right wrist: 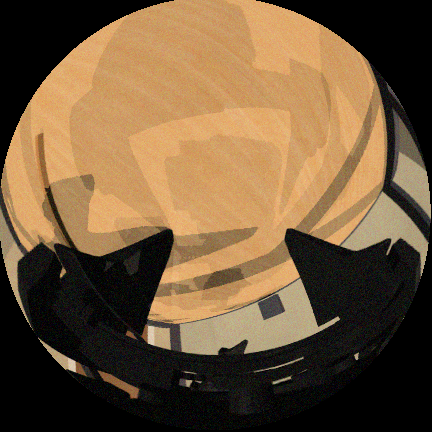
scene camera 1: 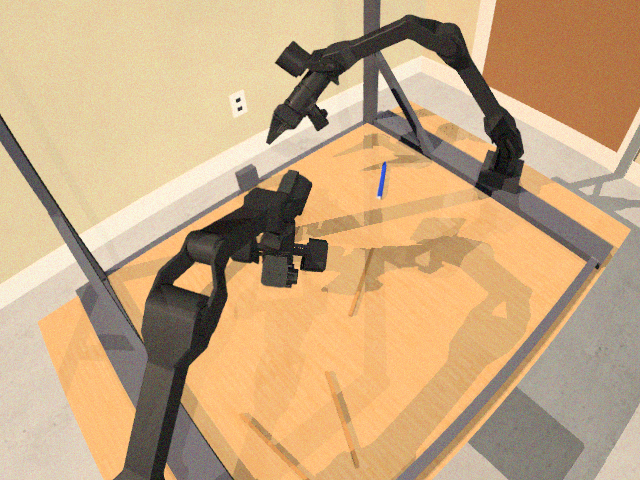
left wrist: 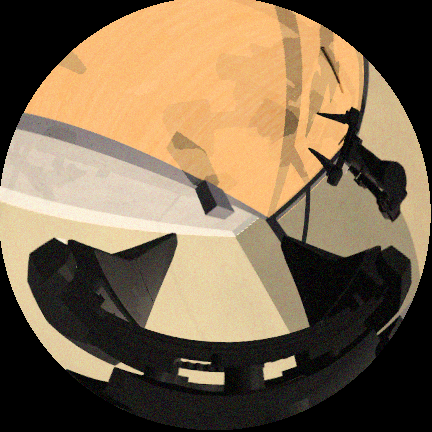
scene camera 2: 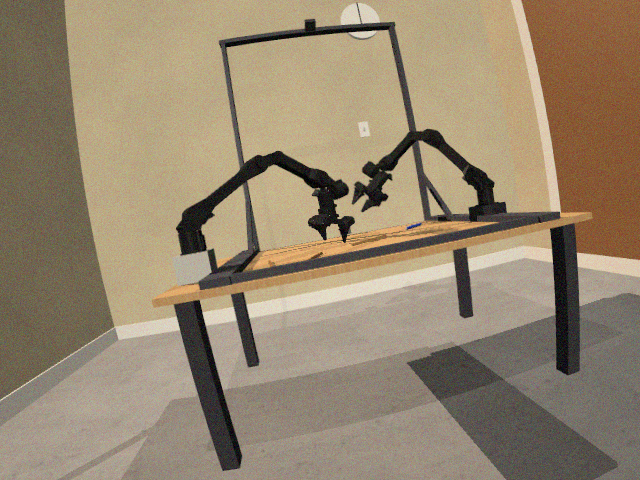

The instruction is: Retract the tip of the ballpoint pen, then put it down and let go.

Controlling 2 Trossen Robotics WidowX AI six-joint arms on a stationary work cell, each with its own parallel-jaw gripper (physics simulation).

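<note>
A blue pen with a pale end lies flat on the table, in the upper part of the scene camera 1 view. Whether its tip is out is too small to tell. My left gripper is open and empty, high above the table's far edge and away from the pen. My right gripper is open and empty, fingers pointing down above the table, to the lower left of the pen in scene camera 1. The pen is not discernible in either wrist view.
A thin brown stick lies near the table's middle. Two more thin sticks, one beside the other, lie lower in scene camera 1. Dark frame rails edge the table, with upright posts.
</note>
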